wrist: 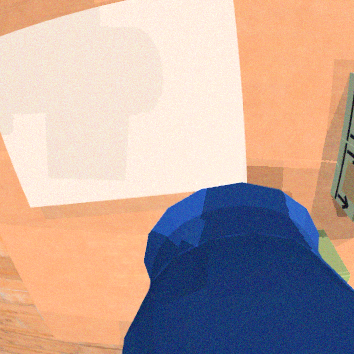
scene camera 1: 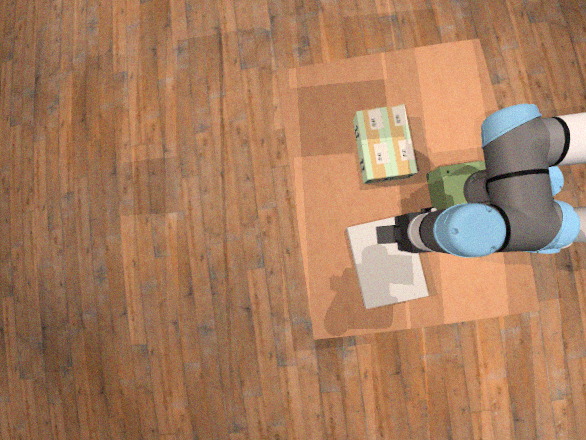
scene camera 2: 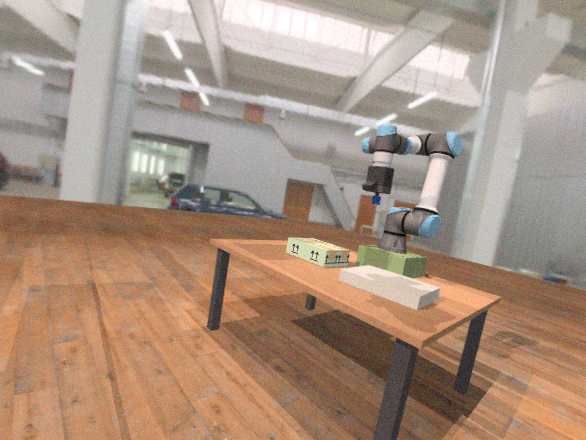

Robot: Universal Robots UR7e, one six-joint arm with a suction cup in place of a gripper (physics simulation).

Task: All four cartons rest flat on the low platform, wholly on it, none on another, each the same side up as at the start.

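Frame: origin at the arm's base, x ahead, y left, z up, level; centimetres.
Where they show: hand, tool point: (wrist: 232, 263) (scene camera 2: 375, 204); arm's base, link origin: (scene camera 1: 484, 191) (scene camera 2: 391, 250).
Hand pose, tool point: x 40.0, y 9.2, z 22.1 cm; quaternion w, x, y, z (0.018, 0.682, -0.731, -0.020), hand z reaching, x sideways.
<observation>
Things, the pixels of their top centre, and the offset from my tool point. "pt": a spot on its surface instead. Level surfaces: height alone.
- carton, surface spot: (wrist: 348, 172) pt dz -28.9, dx -13.3, dy -20.4 cm
- low platform, top centre: (wrist: 107, 111) (scene camera 1: 387, 261) (scene camera 2: 390, 278) dz -28.1, dx -3.0, dy +11.1 cm
- wooden table, surface height: dz -32.9 cm
Four green and tan cartons (scene camera 1: 385, 144) (scene camera 2: 317, 251) stand flat on the table in a tight two-by-two block, labels up. The edge of one carton (wrist: 348, 172) shows at the right of the wrist view. The low platform (scene camera 1: 415, 292) (scene camera 2: 380, 280) (wrist: 200, 100) is a white slab apart from the block, and no carton rests on it. My blue suction cup (scene camera 2: 376, 200) (wrist: 232, 215) is off, so open, with nothing on it. It hangs high above the table, near the platform's edge. In scene camera 1 the cup is hidden under the wrist.
The wooden table (scene camera 1: 325, 200) (scene camera 2: 260, 250) carries everything. The green base block (scene camera 1: 450, 175) (scene camera 2: 370, 256) (wrist: 332, 255) under my arm stands close beside the cartons and the platform. My arm covers part of this block in scene camera 1.
</observation>
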